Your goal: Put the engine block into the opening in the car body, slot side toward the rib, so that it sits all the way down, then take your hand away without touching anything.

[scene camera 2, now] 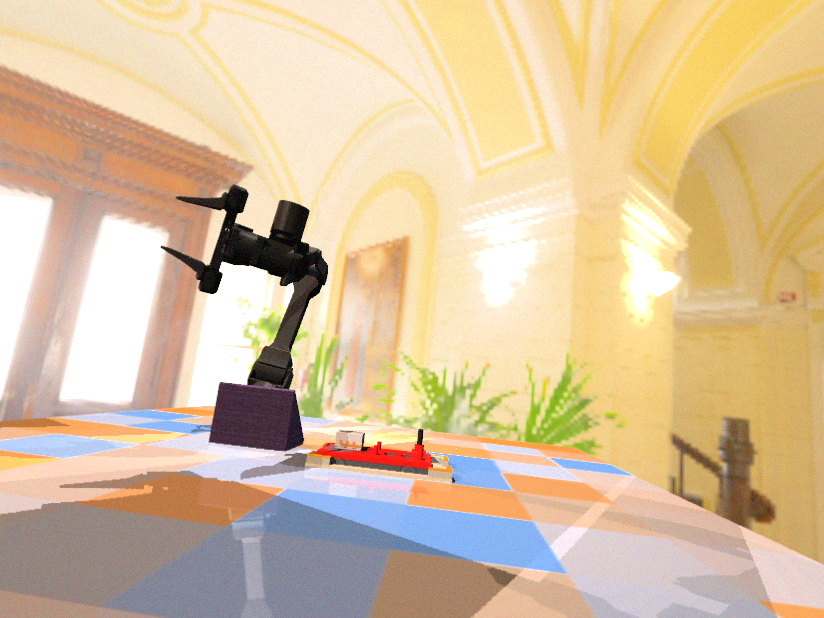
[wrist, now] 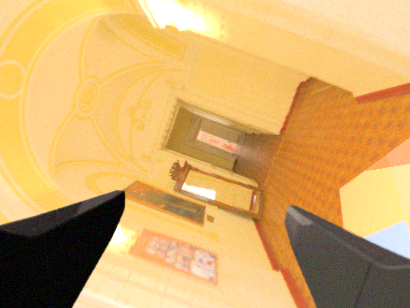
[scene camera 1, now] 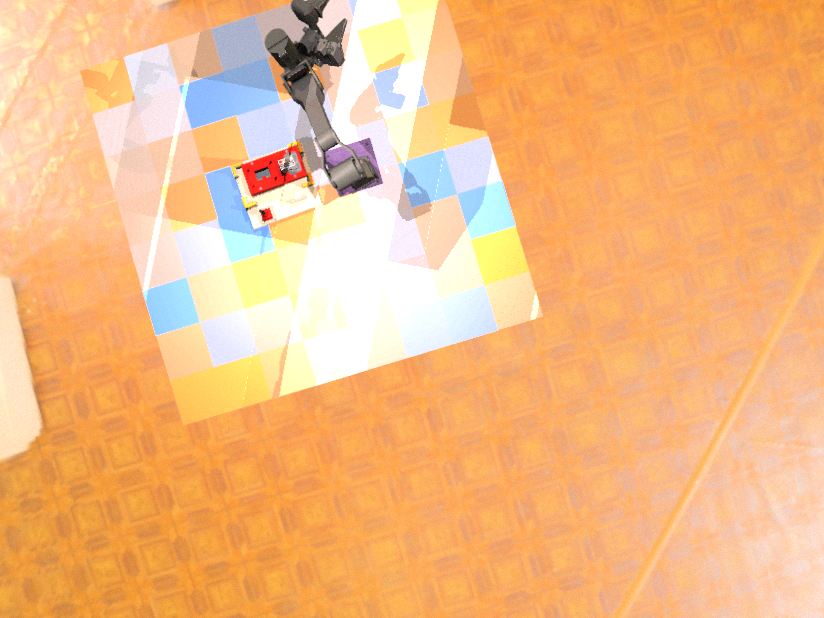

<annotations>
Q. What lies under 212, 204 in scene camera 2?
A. My gripper.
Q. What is my gripper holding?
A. Nothing.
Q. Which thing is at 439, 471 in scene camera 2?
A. A beige base plate.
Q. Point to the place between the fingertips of my gripper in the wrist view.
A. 206, 206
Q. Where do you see a red car body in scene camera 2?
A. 373, 458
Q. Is my gripper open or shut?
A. Open.
</annotations>
